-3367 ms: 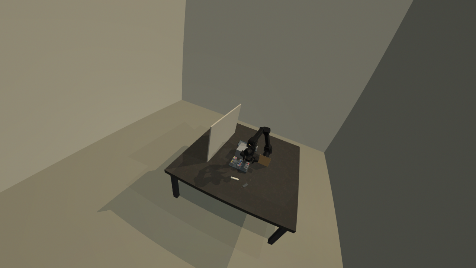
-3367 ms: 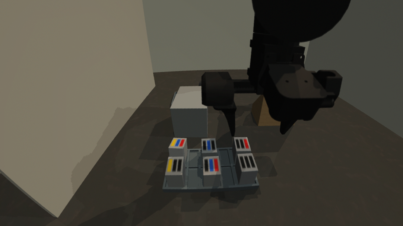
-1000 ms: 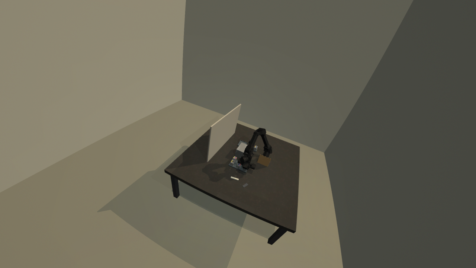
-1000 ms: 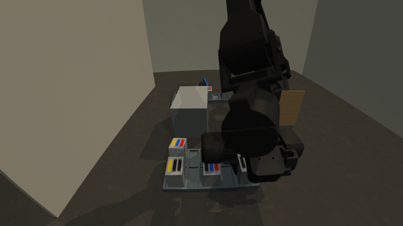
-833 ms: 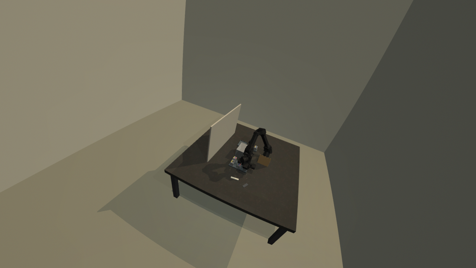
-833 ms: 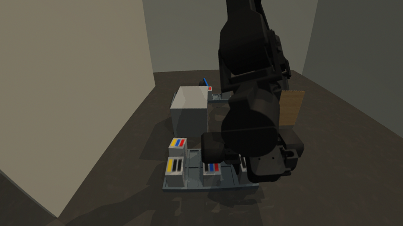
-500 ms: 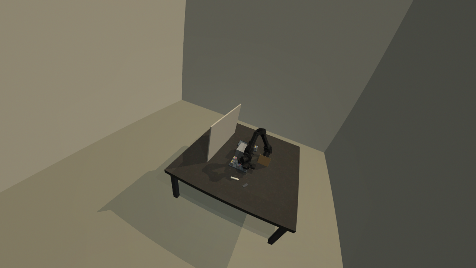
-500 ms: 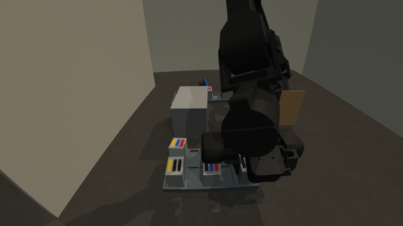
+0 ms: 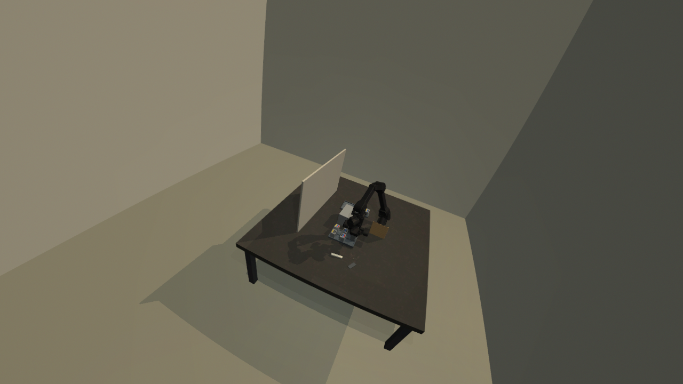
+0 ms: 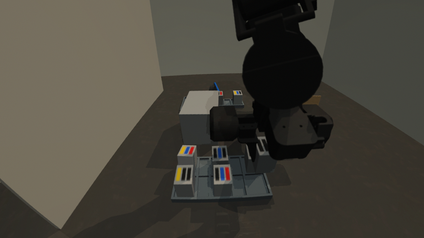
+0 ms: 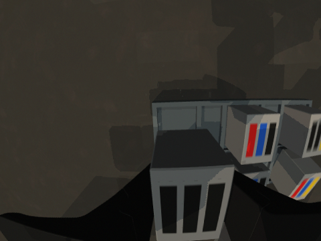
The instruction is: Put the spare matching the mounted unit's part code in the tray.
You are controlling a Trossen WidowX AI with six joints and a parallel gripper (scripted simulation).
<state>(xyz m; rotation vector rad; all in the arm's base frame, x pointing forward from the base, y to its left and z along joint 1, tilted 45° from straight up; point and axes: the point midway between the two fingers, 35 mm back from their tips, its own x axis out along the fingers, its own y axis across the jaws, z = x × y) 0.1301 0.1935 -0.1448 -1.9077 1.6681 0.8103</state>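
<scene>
Now: the flat grey tray 39 cm to the right of my gripper tip, 22 cm ahead of it and 8 cm below it. Also, from my gripper tip: beige panel (40 cm ahead, 20 cm to the right, 14 cm above); then grey box (20 cm to the right, 15 cm ahead, 3 cm below); then grey spare (2 cm above).
</scene>
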